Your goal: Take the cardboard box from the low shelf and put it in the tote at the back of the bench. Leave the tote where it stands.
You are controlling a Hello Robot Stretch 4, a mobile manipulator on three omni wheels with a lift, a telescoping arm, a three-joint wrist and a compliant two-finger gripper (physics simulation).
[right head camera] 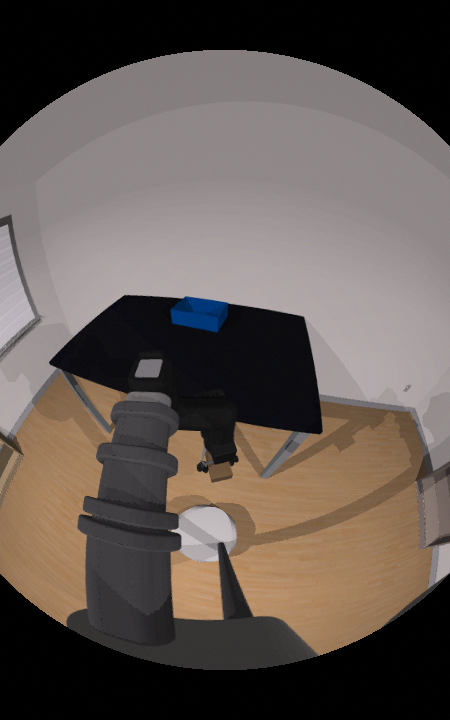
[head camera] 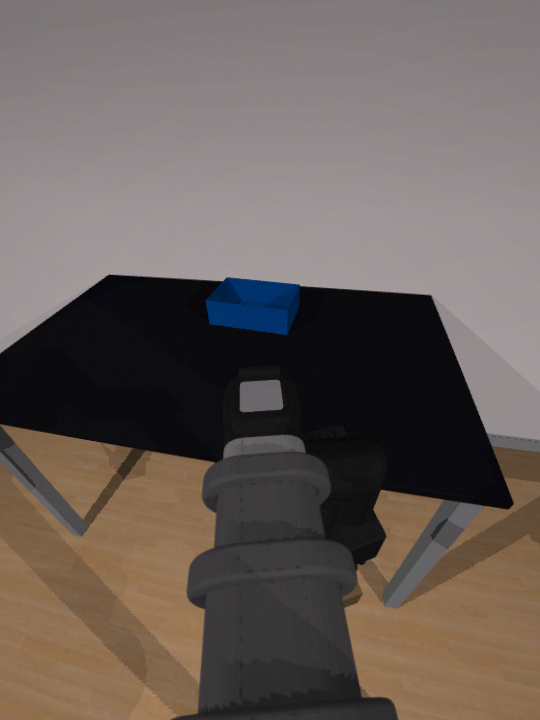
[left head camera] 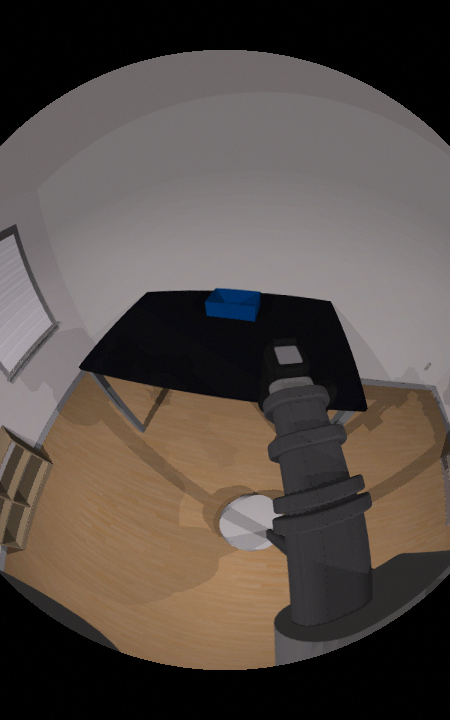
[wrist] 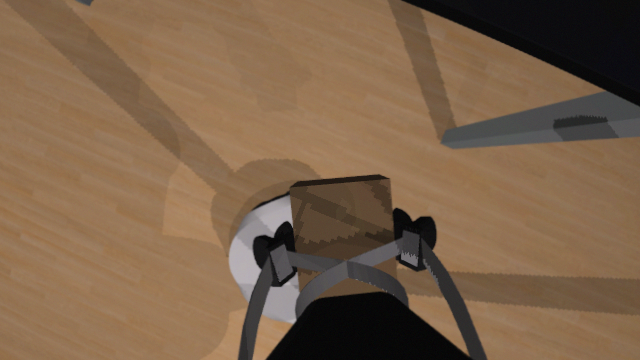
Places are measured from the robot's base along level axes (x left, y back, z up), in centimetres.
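Where they show: gripper, fingertip midpoint: (right head camera: 217, 465) (wrist: 343, 235); robot's base at its link origin: (right head camera: 205, 532) (left head camera: 250, 521).
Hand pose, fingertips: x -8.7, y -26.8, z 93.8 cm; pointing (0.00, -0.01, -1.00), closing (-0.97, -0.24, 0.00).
Note:
Each offset is from my fingertips to the top centre of the thing. "*": to the spot under its first point. Level surfaces: height alone.
The cardboard box @(dx -0.1, dy +0.3, dz +4.6 cm) (wrist: 345, 220) (right head camera: 220, 472) is brown and sits between the two fingertips in the wrist view, one pad against each side. My gripper (wrist: 343, 235) (right head camera: 217, 465) is shut on it, hanging in front of the bench's near edge, with floor below. In the head camera view a small part of the box (head camera: 352, 595) shows beside the arm. The blue tote @(dx +8.9, dy -89.8, dz +4.8 cm) (head camera: 248, 316) (left head camera: 231, 310) (right head camera: 196, 319) is open at the top and stands at the back of the black bench @(dz -5.2 cm) (head camera: 372, 360) (left head camera: 175, 339) (right head camera: 260, 366), near the wall. The inside of the tote shows in part.
The arm (head camera: 273, 628) (left head camera: 326, 557) (right head camera: 130, 573) reaches toward the bench, its end over the front part of the top. A grey bench leg @(* dx -36.8, dy -14.2, dz -39.9 cm) (head camera: 433, 552) (right head camera: 283, 453) (wrist: 525, 127) stands near the gripper. The round white base (left head camera: 246, 523) (right head camera: 206, 530) is below. A wooden shelf @(dz -88.7 cm) (left head camera: 23, 493) is at far left.

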